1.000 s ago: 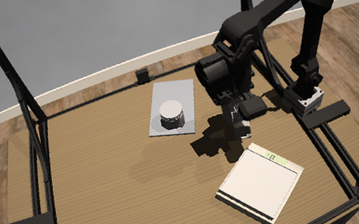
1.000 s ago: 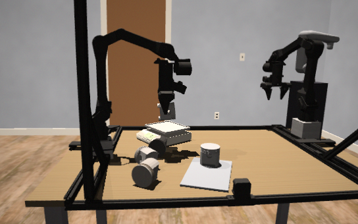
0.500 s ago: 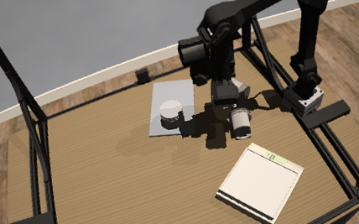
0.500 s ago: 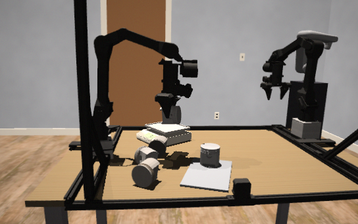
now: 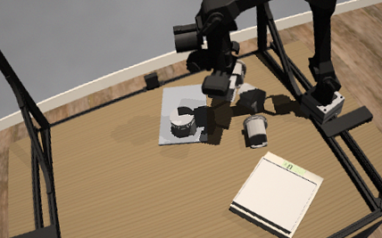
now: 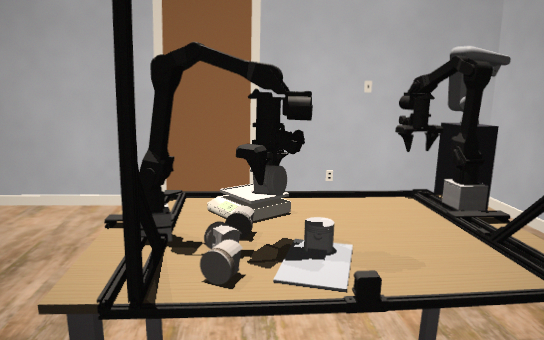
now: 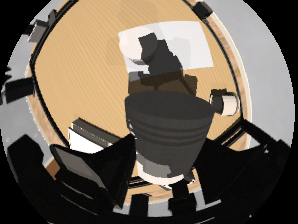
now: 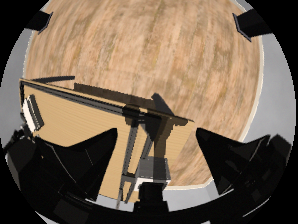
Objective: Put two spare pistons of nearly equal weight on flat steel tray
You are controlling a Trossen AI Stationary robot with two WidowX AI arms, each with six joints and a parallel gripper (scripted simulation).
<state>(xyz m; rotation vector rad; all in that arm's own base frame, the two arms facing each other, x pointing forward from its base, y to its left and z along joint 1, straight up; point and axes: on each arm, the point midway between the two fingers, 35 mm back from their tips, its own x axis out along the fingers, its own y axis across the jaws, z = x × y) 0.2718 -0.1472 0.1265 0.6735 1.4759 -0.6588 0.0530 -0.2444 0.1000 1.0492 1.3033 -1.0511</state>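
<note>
My left hand is 200 mm above the flat steel tray, 130 mm past it and 90 mm to the left of it.
</note>
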